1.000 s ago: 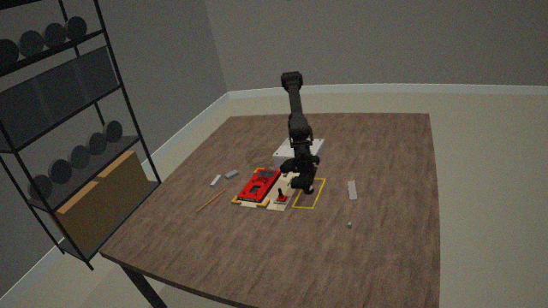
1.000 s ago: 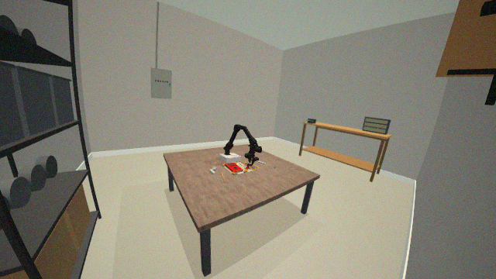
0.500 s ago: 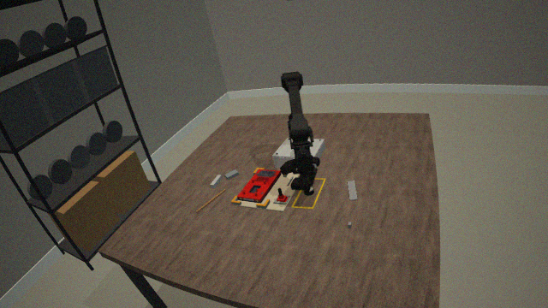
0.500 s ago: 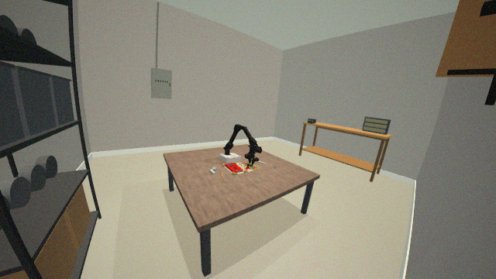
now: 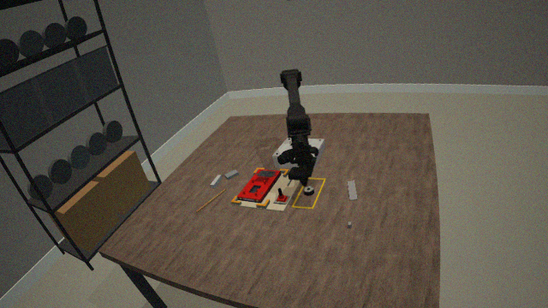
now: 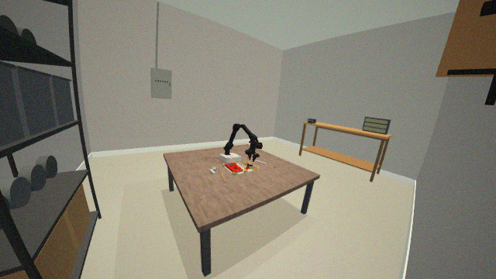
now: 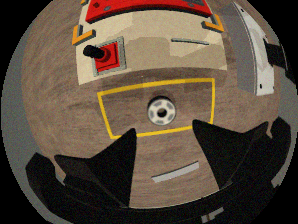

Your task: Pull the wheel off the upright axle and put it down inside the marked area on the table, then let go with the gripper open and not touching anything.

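My gripper tip is now 50 mm above the black wheel. Also, from my gripper tip: thin wooden stick 400 mm to the right, 120 mm ahead, 50 mm below; then grey bar 170 mm to the left, 50 mm below, 30 mm behind.
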